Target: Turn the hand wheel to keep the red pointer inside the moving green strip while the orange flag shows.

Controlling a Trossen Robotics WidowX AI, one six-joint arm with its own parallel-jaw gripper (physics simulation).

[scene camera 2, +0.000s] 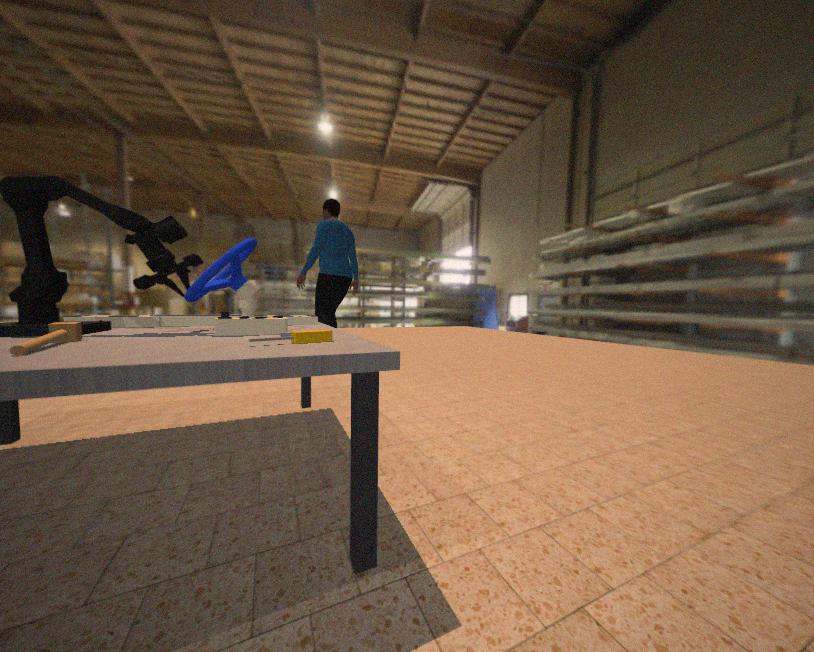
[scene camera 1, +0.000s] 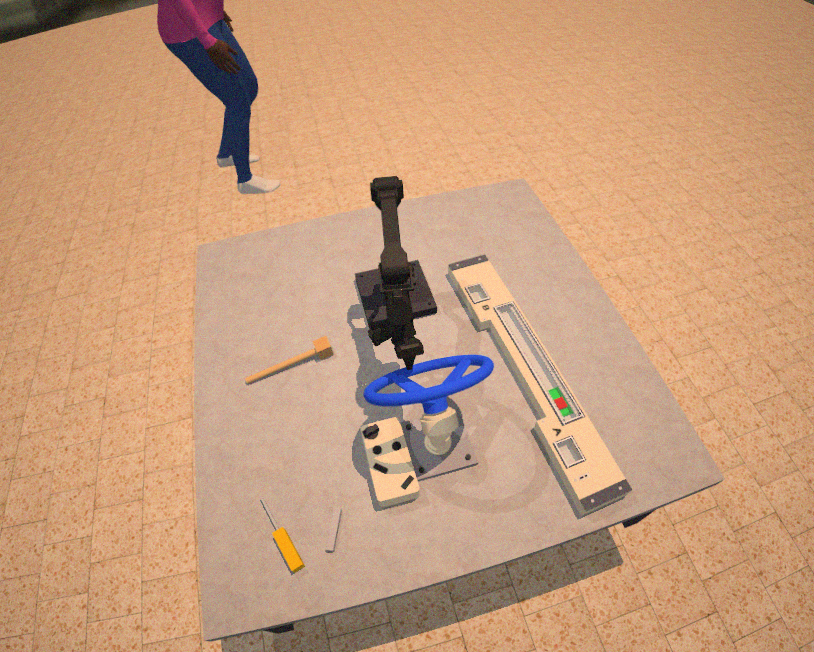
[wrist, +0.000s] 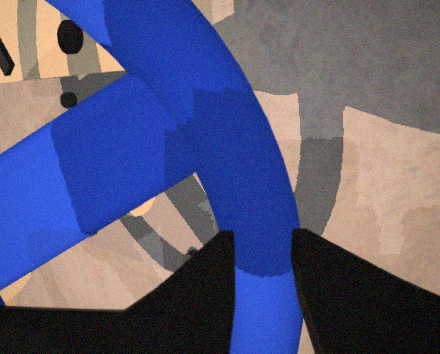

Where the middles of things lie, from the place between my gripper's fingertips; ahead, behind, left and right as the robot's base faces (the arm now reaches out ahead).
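Scene:
The blue hand wheel (scene camera 1: 433, 399) has my hand 100 mm short of it, 10 mm to the right of it and 90 mm below it. From that same hand I find the wooden mallet (scene camera 2: 58, 331) 210 mm behind, 290 mm to the right and 100 mm below. The beige box (scene camera 1: 389, 484) is 180 mm ahead of my hand, 120 mm to the right of it and 90 mm below it.

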